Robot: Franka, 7 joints.
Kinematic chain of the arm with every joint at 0, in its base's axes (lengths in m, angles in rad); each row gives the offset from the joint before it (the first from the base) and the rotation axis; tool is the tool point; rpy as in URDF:
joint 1: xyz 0 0 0.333 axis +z
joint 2: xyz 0 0 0 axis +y
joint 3: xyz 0 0 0.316 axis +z
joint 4: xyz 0.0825 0 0 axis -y
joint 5: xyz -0.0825 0 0.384 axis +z
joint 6: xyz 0 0 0 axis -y
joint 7: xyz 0.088 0 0 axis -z
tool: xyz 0 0 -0.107 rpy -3.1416 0 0
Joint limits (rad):
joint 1: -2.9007..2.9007
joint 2: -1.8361..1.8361
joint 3: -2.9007..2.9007
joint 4: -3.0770..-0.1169
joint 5: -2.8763..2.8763
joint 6: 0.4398..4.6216
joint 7: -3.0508..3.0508
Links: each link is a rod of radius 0.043 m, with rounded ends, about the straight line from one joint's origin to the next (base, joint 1, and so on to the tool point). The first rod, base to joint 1, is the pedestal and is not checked.
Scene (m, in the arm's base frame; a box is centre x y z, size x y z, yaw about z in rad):
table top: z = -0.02
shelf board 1: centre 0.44 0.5 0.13 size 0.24 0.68 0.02 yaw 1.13
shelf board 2: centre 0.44 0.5 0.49 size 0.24 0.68 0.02 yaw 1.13
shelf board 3: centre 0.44 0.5 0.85 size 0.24 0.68 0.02 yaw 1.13
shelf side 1: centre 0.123 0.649 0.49 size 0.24 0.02 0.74 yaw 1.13
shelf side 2: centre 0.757 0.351 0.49 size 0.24 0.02 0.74 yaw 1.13
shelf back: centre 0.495 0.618 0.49 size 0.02 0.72 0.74 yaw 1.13
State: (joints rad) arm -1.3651 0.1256 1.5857 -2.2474 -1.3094 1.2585 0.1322
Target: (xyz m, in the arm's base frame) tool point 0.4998 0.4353 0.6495
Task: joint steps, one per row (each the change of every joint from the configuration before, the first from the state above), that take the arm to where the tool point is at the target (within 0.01 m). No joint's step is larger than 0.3 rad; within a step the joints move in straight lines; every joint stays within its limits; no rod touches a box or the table.
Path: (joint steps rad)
1: -0.0321 -0.2167 0.1418 0.2714 -0.0756 0.1949 0.0000
2: -0.0320 -0.2166 0.1418 0.2714 -0.0756 0.1950 0.0000
3: -0.0321 -0.2167 0.1418 0.2714 -0.0756 0.1949 0.0000

